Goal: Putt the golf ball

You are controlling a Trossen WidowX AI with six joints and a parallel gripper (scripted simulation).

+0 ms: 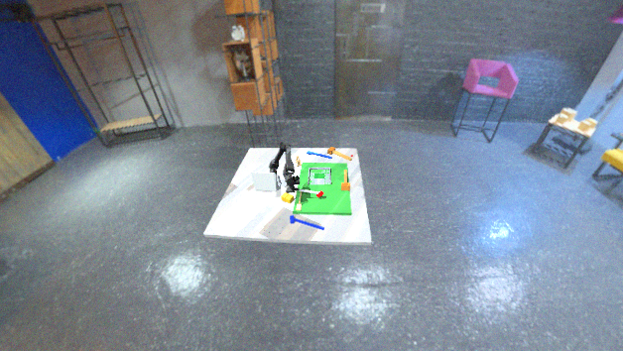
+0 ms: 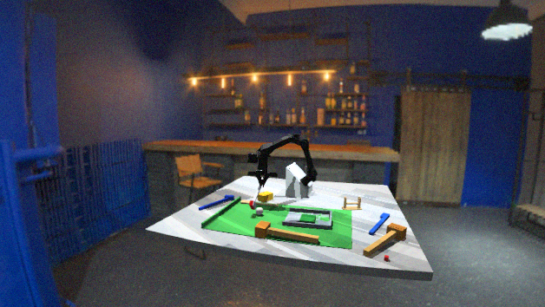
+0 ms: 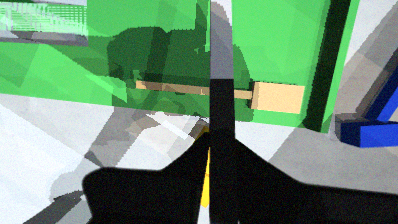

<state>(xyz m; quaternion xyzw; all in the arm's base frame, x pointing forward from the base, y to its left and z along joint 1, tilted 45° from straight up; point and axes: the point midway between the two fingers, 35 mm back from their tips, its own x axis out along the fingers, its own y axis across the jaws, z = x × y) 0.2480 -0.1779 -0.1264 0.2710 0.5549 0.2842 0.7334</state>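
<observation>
Now: the yellow block 80 mm below my gripper tip and 70 mm behind it. From my gripper tip the other things lie so: white golf ball: 200 mm ahead, 80 mm below, 70 mm to the left; green mat: 230 mm ahead, 220 mm to the left, 100 mm below; red putter: 110 mm ahead, 20 mm to the left, 10 mm below.
</observation>
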